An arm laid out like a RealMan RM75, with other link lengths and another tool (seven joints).
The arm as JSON. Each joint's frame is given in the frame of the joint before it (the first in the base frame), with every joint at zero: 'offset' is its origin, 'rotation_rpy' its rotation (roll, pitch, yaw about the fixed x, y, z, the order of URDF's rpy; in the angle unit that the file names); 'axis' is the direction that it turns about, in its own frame. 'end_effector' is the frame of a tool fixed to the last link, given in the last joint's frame.
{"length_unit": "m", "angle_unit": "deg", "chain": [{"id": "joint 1", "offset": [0.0, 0.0, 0.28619], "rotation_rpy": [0.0, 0.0, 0.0], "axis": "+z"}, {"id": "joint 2", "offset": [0.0, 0.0, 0.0], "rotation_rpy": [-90.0, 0.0, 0.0], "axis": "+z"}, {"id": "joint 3", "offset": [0.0, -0.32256, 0.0], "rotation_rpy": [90.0, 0.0, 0.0], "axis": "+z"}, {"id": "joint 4", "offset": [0.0, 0.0, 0.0], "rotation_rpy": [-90.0, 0.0, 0.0], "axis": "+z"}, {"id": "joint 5", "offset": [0.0, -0.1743, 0.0], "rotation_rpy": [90.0, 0.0, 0.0], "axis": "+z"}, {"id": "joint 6", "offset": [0.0, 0.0, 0.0], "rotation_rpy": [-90.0, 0.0, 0.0], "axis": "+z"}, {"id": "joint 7", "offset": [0.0, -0.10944, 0.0], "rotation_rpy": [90.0, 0.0, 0.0], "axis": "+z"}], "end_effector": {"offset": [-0.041, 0.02, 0.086], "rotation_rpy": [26.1, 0.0, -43.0]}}
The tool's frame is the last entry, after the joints.
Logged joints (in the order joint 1, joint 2, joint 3, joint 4, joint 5, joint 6, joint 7), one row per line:
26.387 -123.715 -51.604 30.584 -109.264 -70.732 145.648
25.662 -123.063 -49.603 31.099 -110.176 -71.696 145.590
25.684 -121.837 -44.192 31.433 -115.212 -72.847 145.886
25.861 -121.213 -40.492 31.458 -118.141 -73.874 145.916
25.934 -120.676 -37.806 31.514 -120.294 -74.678 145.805
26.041 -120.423 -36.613 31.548 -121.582 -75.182 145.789
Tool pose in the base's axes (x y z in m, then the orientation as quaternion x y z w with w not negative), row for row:
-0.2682 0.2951 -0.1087 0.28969 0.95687 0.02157 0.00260
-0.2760 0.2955 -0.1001 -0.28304 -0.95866 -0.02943 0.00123
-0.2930 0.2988 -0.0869 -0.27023 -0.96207 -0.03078 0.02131
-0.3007 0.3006 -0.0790 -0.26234 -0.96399 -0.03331 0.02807
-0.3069 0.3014 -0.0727 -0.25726 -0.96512 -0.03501 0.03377
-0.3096 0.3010 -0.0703 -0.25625 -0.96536 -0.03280 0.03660
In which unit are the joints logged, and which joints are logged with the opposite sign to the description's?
The joints are logged in degrees. Opposite sign: joint 1, joint 3, joint 5, joint 6, joint 7.
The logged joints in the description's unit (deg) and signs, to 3 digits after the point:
-26.387 -123.715 51.604 30.584 109.264 70.732 -145.648
-25.662 -123.063 49.603 31.099 110.176 71.696 -145.590
-25.684 -121.837 44.192 31.433 115.212 72.847 -145.886
-25.861 -121.213 40.492 31.458 118.141 73.874 -145.916
-25.934 -120.676 37.806 31.514 120.294 74.678 -145.805
-26.041 -120.423 36.613 31.548 121.582 75.182 -145.789

